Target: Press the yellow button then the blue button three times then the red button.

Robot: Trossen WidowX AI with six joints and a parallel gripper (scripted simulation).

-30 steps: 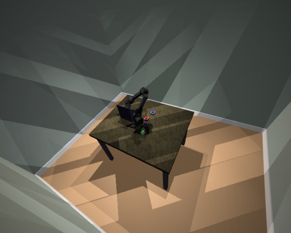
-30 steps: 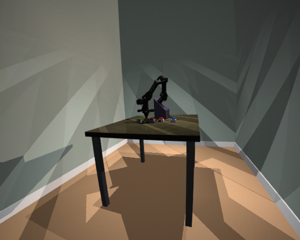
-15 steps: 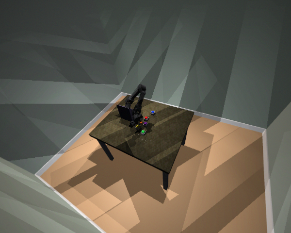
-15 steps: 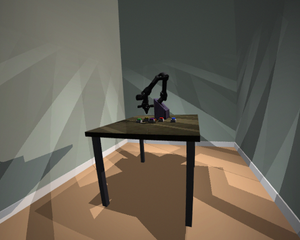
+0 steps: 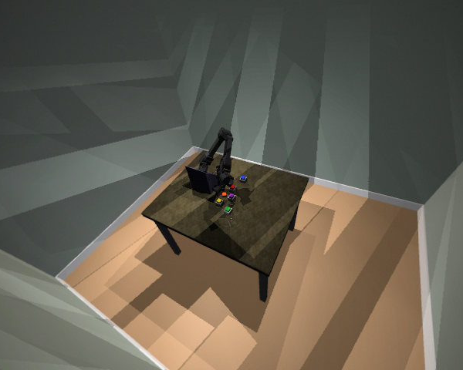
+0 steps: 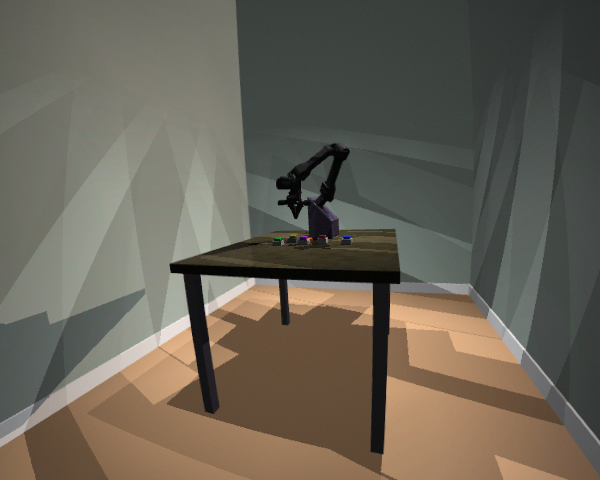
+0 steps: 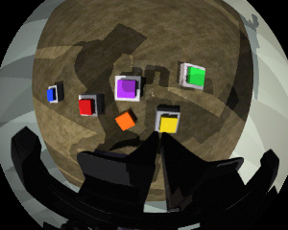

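My gripper tip is 280 mm to the right of the blue button, 100 mm above it and 10 mm short of it. The rest, counted from my gripper tip: purple button: 100 mm below, 50 mm to the left, 30 mm ahead; yellow button: 100 mm below, 40 mm to the right, 30 mm behind; small orange block: 120 mm below, 50 mm to the left, 40 mm behind.
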